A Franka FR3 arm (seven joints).
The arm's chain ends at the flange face. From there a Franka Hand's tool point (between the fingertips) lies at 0.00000 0.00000 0.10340 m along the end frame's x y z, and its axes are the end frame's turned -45 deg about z.
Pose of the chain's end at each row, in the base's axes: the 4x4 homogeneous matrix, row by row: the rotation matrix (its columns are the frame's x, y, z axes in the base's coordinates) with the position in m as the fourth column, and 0 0 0 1 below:
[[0.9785 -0.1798 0.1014 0.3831], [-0.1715 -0.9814 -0.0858 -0.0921], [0.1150 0.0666 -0.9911 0.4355], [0 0 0 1]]
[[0.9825 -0.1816 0.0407 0.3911], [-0.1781 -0.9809 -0.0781 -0.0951], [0.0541 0.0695 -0.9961 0.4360], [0 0 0 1]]
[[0.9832 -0.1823 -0.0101 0.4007], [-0.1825 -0.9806 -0.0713 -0.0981], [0.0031 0.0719 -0.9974 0.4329], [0 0 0 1]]
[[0.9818 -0.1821 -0.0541 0.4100], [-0.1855 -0.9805 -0.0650 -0.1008], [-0.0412 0.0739 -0.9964 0.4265], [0 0 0 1]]
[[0.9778 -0.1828 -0.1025 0.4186], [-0.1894 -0.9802 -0.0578 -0.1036], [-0.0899 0.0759 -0.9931 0.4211], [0 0 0 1]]
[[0.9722 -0.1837 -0.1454 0.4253], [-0.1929 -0.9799 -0.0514 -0.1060], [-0.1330 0.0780 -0.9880 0.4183], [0 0 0 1]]
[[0.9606 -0.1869 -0.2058 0.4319], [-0.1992 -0.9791 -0.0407 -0.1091], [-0.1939 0.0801 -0.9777 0.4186], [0 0 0 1]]
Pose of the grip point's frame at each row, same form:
[[0.8190 0.5648 0.1014 0.3936], [0.5727 -0.8152 -0.0858 -0.1010], [0.0342 0.1284 -0.9911 0.3330], [0 0 0 1]]
[[0.8231 0.5663 0.0407 0.3953], [0.5677 -0.8195 -0.0781 -0.1032], [-0.0109 0.0874 -0.9961 0.3330], [0 0 0 1]]
[[0.8241 0.5663 -0.0101 0.3997], [0.5643 -0.8224 -0.0713 -0.1055], [-0.0486 0.0530 -0.9974 0.3298], [0 0 0 1]]
[[0.8230 0.5655 -0.0541 0.4044], [0.5621 -0.8245 -0.0650 -0.1075], [-0.0814 0.0231 -0.9964 0.3235], [0 0 0 1]]
[[0.8207 0.5621 -0.1025 0.4080], [0.5592 -0.8270 -0.0578 -0.1096], [-0.1172 -0.0099 -0.9931 0.3184], [0 0 0 1]]
[[0.8173 0.5576 -0.1454 0.4103], [0.5565 -0.8293 -0.0514 -0.1113], [-0.1492 -0.0389 -0.9880 0.3161], [0 0 0 1]]
[[0.8114 0.5471 -0.2058 0.4106], [0.5515 -0.8332 -0.0407 -0.1133], [-0.1937 -0.0805 -0.9777 0.3175], [0 0 0 1]]

